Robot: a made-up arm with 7 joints.
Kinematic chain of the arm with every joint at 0, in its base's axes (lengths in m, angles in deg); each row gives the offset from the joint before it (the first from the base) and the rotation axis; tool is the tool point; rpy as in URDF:
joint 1: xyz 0 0 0.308 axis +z
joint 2: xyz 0 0 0 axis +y
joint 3: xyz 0 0 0.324 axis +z
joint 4: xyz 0.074 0 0 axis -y
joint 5: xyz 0.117 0 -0.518 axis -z
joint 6: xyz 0 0 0 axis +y
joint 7: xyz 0.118 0 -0.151 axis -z
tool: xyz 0 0 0 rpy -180 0 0
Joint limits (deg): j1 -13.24..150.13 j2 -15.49..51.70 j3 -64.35..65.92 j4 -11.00..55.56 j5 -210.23..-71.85 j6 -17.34..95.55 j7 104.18..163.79
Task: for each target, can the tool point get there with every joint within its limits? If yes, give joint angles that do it. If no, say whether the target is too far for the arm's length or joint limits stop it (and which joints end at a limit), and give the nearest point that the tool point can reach.
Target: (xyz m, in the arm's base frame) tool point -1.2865 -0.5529 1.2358
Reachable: no: too far | nearest point -0.6490 -0.2509 0.6397 | short by 0.924 m
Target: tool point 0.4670 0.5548 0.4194
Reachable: yes | joints 81.71 -2.88 -29.69 48.43 -169.80 83.80 133.60
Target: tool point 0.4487 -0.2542 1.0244
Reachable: no: joint limits stop it (at a limit: joint 1, joint 2, joint 4, joint 6) | nearest point 0.5930 -0.3012 0.6975 | short by 0.360 m
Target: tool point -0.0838 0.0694 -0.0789
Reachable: yes | joints 29.73 19.20 43.89 -0.14 -169.06 21.63 157.16
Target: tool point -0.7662 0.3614 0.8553
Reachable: no: joint limits stop it (at a limit: joint 1, joint 2, joint 4, joint 6) | nearest point -0.5992 0.2833 0.7015 | short by 0.240 m
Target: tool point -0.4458 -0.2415 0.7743
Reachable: no: joint limits stop it (at a limit: joint 1, joint 2, joint 4, joint 6) | nearest point -0.6420 -0.2739 0.6349 | short by 0.243 m
